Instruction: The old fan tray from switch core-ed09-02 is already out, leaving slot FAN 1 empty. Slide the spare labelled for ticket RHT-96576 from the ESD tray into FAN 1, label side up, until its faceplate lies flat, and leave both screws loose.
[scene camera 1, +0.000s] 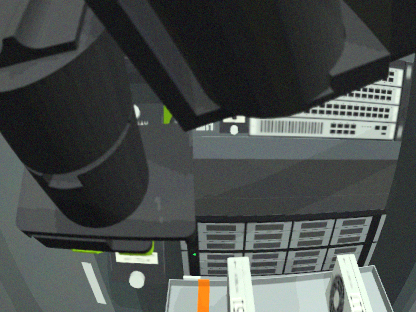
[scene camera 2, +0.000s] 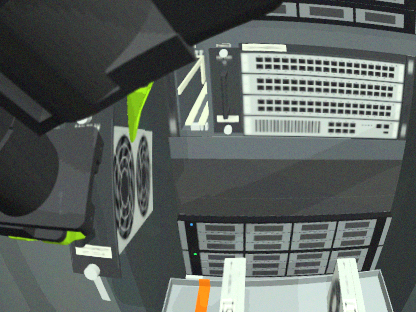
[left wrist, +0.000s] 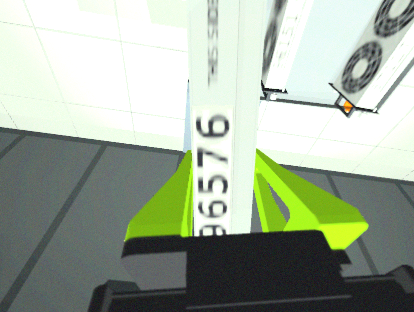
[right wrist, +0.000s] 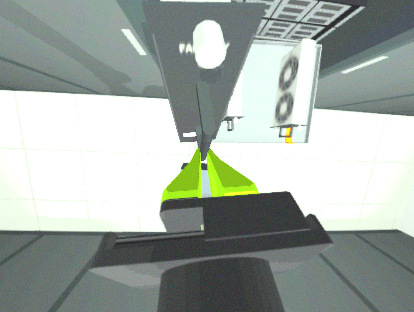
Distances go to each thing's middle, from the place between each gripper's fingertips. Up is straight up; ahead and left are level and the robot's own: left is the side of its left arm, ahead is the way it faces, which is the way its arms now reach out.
The line cards (scene camera 2: 288, 90) lies 530 mm ahead of my left hand, 290 mm to the right of it and 30 mm below it.
Right now my right hand is 690 mm short of the line cards, 270 mm to the left of it and 20 mm above it.
